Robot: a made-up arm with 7 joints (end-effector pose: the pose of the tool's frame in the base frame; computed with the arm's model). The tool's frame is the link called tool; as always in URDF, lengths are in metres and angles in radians.
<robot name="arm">
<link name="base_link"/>
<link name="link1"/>
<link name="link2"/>
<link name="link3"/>
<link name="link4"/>
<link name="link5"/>
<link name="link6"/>
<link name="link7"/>
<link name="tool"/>
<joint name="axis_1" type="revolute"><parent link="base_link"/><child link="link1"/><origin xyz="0.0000 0.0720 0.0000" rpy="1.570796 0.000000 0.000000"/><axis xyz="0 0 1"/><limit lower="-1.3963" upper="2.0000"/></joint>
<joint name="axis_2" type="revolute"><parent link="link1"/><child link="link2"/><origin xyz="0.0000 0.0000 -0.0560" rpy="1.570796 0.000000 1.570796"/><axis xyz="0 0 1"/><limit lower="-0.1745" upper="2.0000"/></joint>
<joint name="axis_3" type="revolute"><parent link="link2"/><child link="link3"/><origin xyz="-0.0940 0.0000 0.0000" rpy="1.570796 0.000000 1.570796"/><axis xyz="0 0 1"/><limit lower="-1.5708" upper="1.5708"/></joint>
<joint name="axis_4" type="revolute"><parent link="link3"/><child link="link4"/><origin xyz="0.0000 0.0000 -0.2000" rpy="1.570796 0.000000 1.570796"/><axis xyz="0 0 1"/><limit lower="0.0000" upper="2.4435"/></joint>
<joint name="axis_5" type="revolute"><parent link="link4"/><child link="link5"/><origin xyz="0.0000 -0.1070 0.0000" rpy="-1.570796 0.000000 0.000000"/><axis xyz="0 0 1"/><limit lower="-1.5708" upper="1.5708"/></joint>
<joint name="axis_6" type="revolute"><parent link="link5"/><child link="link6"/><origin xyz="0.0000 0.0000 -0.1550" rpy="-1.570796 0.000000 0.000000"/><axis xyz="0 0 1"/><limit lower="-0.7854" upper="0.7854"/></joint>
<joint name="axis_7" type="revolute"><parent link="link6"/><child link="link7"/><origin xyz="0.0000 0.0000 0.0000" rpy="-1.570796 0.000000 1.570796"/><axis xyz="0 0 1"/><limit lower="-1.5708" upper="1.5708"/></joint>
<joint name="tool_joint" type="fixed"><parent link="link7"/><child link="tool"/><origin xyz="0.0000 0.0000 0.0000" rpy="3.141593 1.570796 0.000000"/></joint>
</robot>
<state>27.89 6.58 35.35 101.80 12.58 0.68 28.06</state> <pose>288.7 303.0 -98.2 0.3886 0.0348 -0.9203 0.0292</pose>
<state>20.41 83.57 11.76 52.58 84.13 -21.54 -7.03</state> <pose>193.9 583.1 63.0 0.3133 0.2274 -0.8684 0.3100</pose>
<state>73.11 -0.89 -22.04 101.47 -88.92 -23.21 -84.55</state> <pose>299.2 27.9 157.9 0.5848 -0.2822 0.7151 -0.2589</pose>
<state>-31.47 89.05 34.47 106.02 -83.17 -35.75 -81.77</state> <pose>249.6 352.0 10.0 0.3762 -0.2926 0.6591 0.5818</pose>
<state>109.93 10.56 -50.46 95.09 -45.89 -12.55 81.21</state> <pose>228.3 -20.2 259.5 0.0098 -0.5816 0.3130 0.7508</pose>
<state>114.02 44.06 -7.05 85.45 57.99 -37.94 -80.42</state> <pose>121.5 323.9 337.9 0.2651 0.3794 0.6727 -0.5773</pose>
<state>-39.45 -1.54 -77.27 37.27 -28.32 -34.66 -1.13</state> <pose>-289.5 -40.2 -406.9 0.5887 -0.5584 -0.2819 -0.5120</pose>
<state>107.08 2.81 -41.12 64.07 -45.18 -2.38 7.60</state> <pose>345.2 -6.7 291.8 0.0317 -0.4931 0.7782 0.3875</pose>
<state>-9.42 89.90 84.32 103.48 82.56 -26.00 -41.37</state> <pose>66.3 361.4 245.6 0.1020 0.0177 0.9688 -0.2253</pose>
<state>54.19 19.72 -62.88 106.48 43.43 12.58 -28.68</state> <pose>295.9 -8.4 -72.3 0.5538 -0.2125 -0.7607 -0.2637</pose>
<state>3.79 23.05 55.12 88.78 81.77 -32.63 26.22</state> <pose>162.1 443.0 -181.2 0.0303 0.0197 -0.9472 0.3187</pose>
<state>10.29 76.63 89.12 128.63 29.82 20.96 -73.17</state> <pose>-27.1 302.2 166.8 0.3298 -0.4031 0.7166 -0.4640</pose>
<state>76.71 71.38 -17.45 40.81 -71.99 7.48 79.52</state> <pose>237.9 578.1 111.7 0.8945 0.3808 0.0065 -0.2342</pose>
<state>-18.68 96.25 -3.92 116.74 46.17 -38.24 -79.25</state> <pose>222.2 304.8 -71.7 0.4327 0.2221 -0.8644 0.1276</pose>
